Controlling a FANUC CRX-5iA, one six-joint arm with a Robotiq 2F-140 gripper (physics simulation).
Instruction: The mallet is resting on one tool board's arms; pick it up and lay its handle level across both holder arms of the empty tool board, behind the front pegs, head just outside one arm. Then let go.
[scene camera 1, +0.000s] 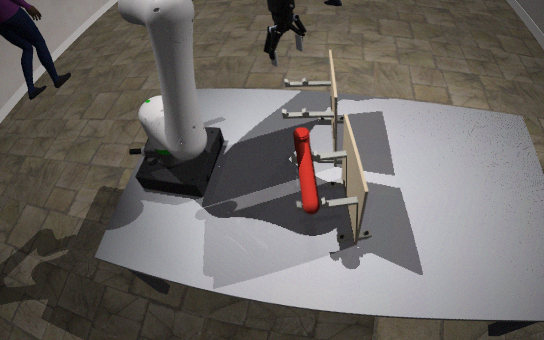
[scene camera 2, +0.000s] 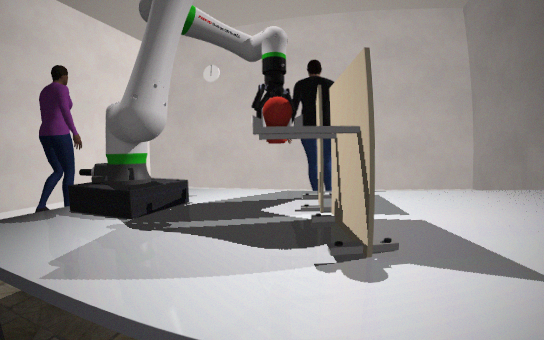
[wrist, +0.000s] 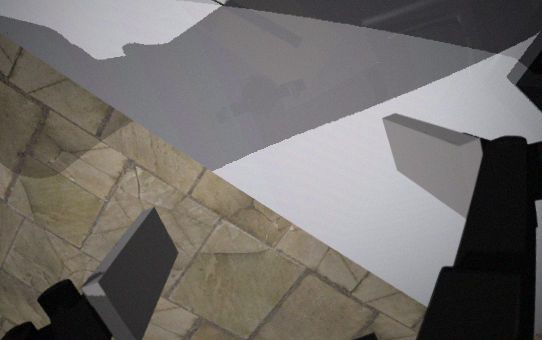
Note:
My gripper (scene camera 1: 288, 57) is open, with nothing in its grasp. I also see a red mallet (scene camera 1: 310, 199), a tool board (scene camera 1: 331, 117) and a tool board (scene camera 2: 352, 134).
The red mallet shows as well in scene camera 2 (scene camera 2: 277, 111). My gripper is seen too in scene camera 2 (scene camera 2: 275, 129) and in the wrist view (wrist: 275, 188). The wrist view misses the red mallet: it is out of frame.

